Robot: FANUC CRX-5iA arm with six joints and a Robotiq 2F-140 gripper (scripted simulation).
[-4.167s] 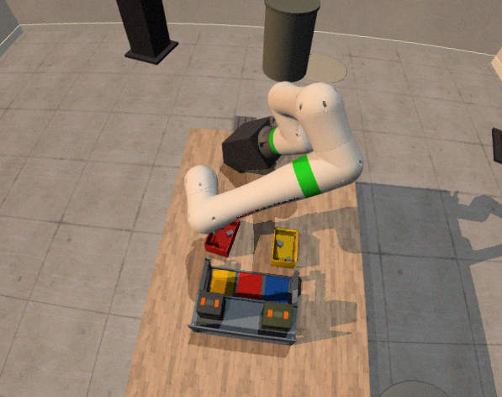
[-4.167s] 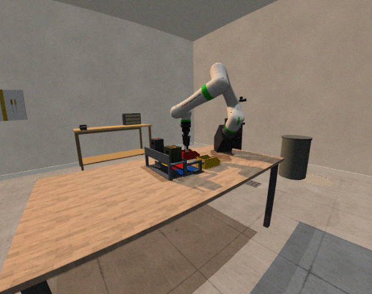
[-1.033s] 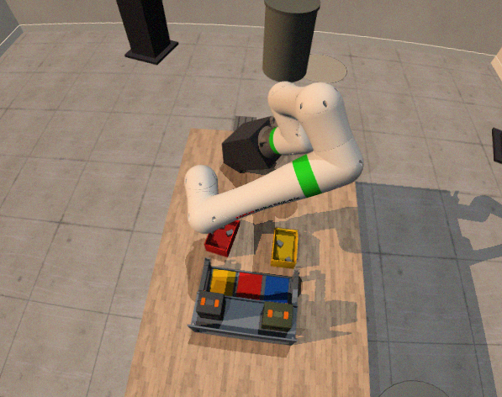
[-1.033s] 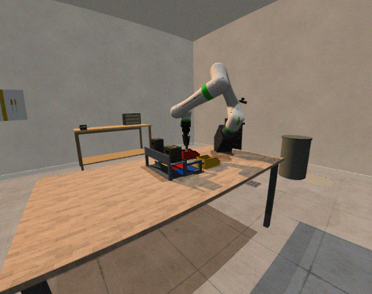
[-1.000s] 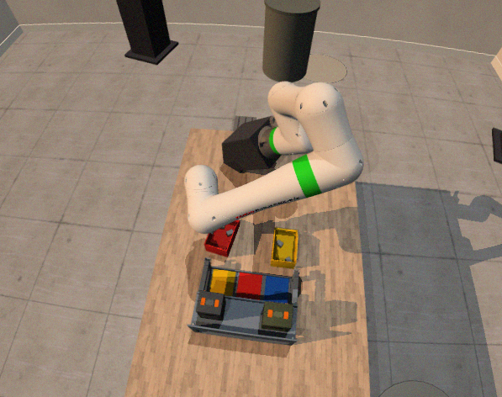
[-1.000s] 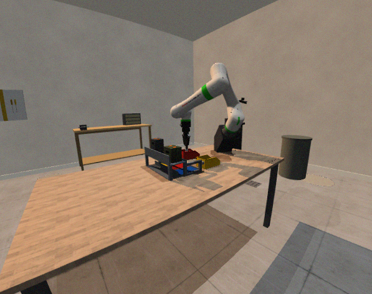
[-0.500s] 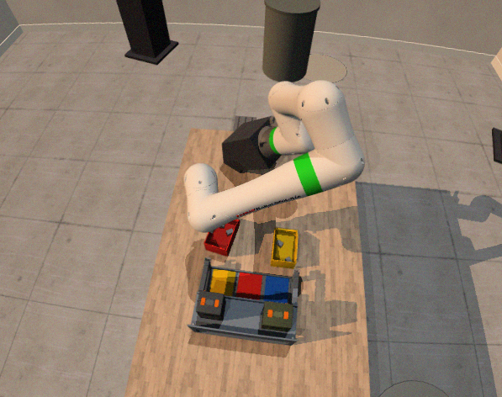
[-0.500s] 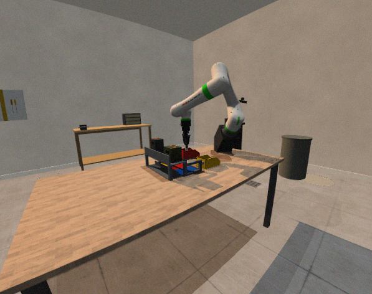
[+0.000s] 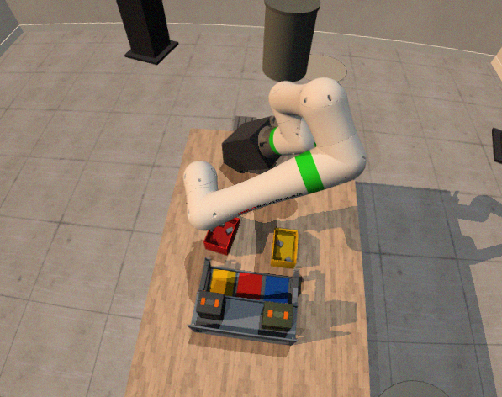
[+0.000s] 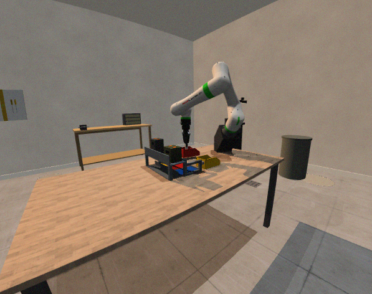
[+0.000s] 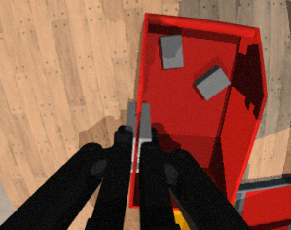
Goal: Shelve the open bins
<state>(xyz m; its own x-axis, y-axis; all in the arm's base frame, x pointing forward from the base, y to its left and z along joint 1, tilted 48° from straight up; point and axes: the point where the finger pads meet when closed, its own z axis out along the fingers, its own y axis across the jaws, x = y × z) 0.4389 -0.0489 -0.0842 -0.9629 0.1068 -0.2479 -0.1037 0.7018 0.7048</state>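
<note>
My gripper is now 1 cm past the red bin, 5 cm to the right of it and 4 cm above it. From my hand the other things lie so: yellow bin 6 cm behind, 31 cm to the left, 6 cm below; then red mark 18 cm ahead, 25 cm to the left, 9 cm below; then yellow mark 22 cm ahead, 15 cm to the left, 9 cm below.
</note>
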